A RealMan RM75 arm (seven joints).
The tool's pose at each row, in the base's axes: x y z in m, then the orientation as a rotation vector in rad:
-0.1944, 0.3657, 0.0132, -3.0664, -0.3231, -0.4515
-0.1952, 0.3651, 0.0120, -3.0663, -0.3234, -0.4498
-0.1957, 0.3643, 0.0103, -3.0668, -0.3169, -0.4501
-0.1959, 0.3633, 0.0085, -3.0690, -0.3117, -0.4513
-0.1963, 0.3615, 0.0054, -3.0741, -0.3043, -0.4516
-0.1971, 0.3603, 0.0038, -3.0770, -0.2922, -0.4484
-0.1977, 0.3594, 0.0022, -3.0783, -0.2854, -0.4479
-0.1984, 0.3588, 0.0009, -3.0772, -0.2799, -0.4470
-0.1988, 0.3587, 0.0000, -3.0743, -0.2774, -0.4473
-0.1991, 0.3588, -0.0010, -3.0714, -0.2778, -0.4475
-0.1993, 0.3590, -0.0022, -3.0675, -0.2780, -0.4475
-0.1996, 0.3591, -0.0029, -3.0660, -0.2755, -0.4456
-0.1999, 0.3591, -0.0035, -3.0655, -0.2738, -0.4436
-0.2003, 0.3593, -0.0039, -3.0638, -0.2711, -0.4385
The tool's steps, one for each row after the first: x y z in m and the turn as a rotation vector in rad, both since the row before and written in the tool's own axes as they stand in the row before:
-0.0012, 0.0004, 0.0009, 0.0004, -0.0010, -0.0001
-0.0011, 0.0007, 0.0014, -0.0005, 0.0002, 0.0042
-0.0009, 0.0009, 0.0016, -0.0023, 0.0004, 0.0032
-0.0016, 0.0017, 0.0028, -0.0050, -0.0007, 0.0044
-0.0014, 0.0010, 0.0012, -0.0022, -0.0023, 0.0077
-0.0012, 0.0008, 0.0013, -0.0012, -0.0004, 0.0043
-0.0011, 0.0005, 0.0010, 0.0012, -0.0003, 0.0037
-0.0007, 0.0000, 0.0007, 0.0027, 0.0007, 0.0018
-0.0006, -0.0002, 0.0009, 0.0028, 0.0006, 0.0000
-0.0005, -0.0002, 0.0011, 0.0038, 0.0007, 0.0002
-0.0005, -0.0002, 0.0006, 0.0018, -0.0009, 0.0018
-0.0005, -0.0001, 0.0005, 0.0009, -0.0011, 0.0012
-0.0005, -0.0003, 0.0003, 0.0026, -0.0028, 0.0020

